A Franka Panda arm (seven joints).
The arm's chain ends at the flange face. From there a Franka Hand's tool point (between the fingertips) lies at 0.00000 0.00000 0.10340 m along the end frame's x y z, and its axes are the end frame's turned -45 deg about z.
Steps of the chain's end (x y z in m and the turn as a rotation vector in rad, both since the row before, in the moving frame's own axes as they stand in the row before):
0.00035 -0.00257 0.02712 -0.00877 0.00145 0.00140
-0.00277 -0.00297 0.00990 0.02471 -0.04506 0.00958
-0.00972 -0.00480 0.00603 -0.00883 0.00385 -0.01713
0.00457 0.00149 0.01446 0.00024 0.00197 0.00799
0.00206 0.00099 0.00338 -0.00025 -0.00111 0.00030
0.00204 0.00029 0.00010 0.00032 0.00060 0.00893
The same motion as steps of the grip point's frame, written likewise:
0.00153 -0.00082 0.02712 -0.00723 -0.00518 0.00140
-0.00132 -0.00916 0.00976 0.04933 -0.01439 0.00958
-0.00384 -0.00934 0.00603 -0.00897 -0.00352 -0.01713
0.00234 0.00441 0.01446 -0.00122 0.00156 0.00799
0.00066 0.00209 0.00338 0.00061 -0.00096 0.00030
0.00130 0.00167 0.00010 -0.00020 0.00065 0.00893

